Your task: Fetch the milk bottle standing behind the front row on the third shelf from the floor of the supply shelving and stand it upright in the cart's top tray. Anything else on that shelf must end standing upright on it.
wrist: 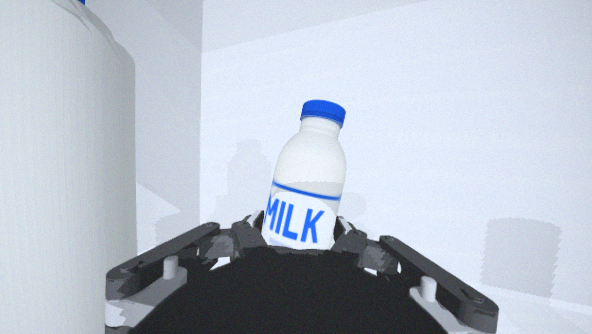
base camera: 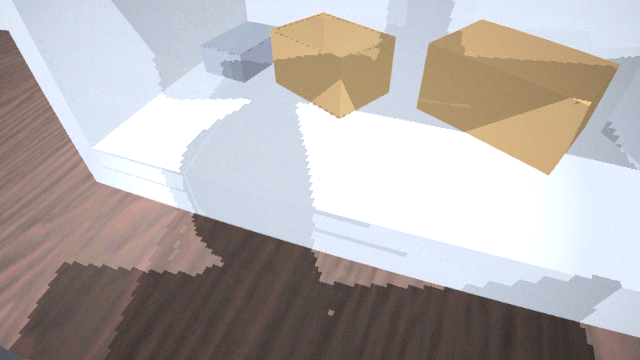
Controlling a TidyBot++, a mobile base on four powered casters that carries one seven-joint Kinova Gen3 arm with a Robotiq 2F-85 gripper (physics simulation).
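Frame: origin at the arm's base, x up, y left, z back, level; millimetres.
Seen in the pictures: gripper, fingertip midpoint: (wrist: pixel 298 223).
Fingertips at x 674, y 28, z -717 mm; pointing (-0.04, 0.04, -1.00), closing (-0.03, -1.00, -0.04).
Note:
Pixels of each thing's top centre, then the offset from my fingertips to it. "pt": a spot on its surface instead. Level surfaces: height alone.
- milk bottle, middle of its top: (wrist: pixel 306 102) dx +113, dy -3, dz -5 mm
- large white container, surface spot: (wrist: pixel 65 165) pt dx +56, dy +74, dz +107 mm
- grey box, middle of its top: (base camera: pixel 244 36) dx -944, dy +158, dz +31 mm
- white shelf board, its level: dx -994 mm
- wooden floor, its level: dx -1070 mm
The milk bottle (wrist: pixel 306 175), white with a blue cap and a "MILK" label, shows in the middle of the wrist view, leaning slightly to the right in the picture. My gripper (wrist: pixel 298 223) is shut on its lower part, with one finger on each side. The bottle's base is hidden behind the black gripper body. The cart's top tray does not show in either view.
A large white container (wrist: pixel 65 165) with a bit of blue at its top stands close on the left in the wrist view. In the base camera view, two tan boxes (base camera: pixel 330 60) (base camera: pixel 515 85) and a grey box (base camera: pixel 235 50) stand on a white shelf board (base camera: pixel 425 185) above the wooden floor (base camera: pixel 250 310).

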